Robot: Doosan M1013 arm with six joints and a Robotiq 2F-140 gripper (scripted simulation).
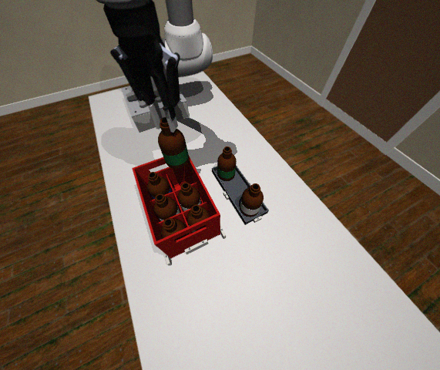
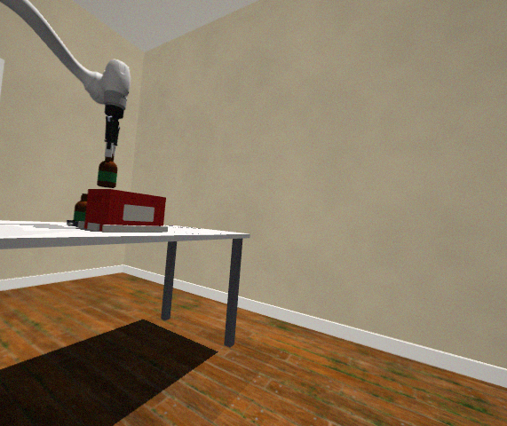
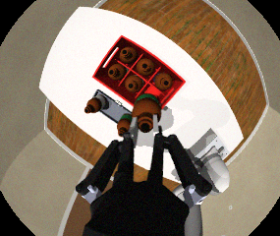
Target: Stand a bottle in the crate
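The bottle lies 9 cm below my hand. Round my hand: red crate: 28 cm below, 8 cm ahead, 5 cm to the right; then dark tray: 35 cm below, 18 cm to the left, 10 cm ahead.
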